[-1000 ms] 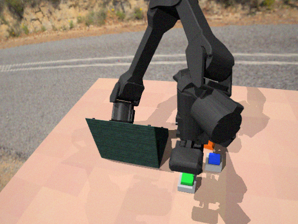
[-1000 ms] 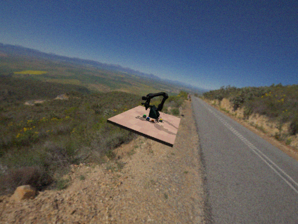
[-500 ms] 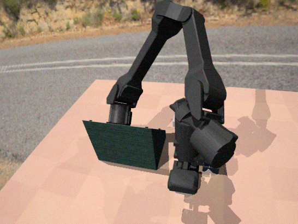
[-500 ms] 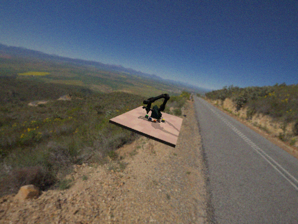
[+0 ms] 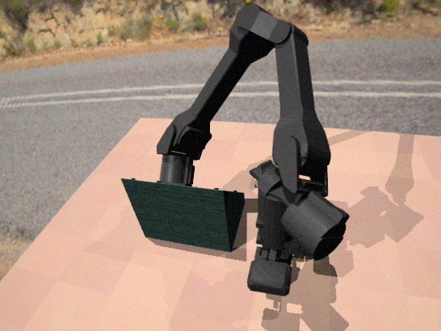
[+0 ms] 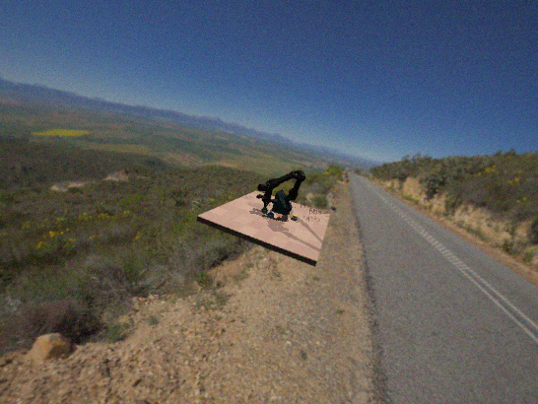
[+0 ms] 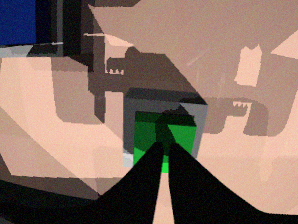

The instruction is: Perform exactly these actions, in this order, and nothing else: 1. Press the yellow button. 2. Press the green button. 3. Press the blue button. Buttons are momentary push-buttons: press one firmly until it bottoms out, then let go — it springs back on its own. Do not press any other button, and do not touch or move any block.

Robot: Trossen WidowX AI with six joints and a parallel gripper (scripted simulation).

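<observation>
The green button is 10 mm below my gripper tip. Round my gripper tip: blue button: 80 mm ahead, 80 mm to the left, 10 mm below; orange block: 70 mm ahead, 160 mm to the left, 30 mm below; yellow button: 30 mm behind, 270 mm to the left, 10 mm below.
</observation>
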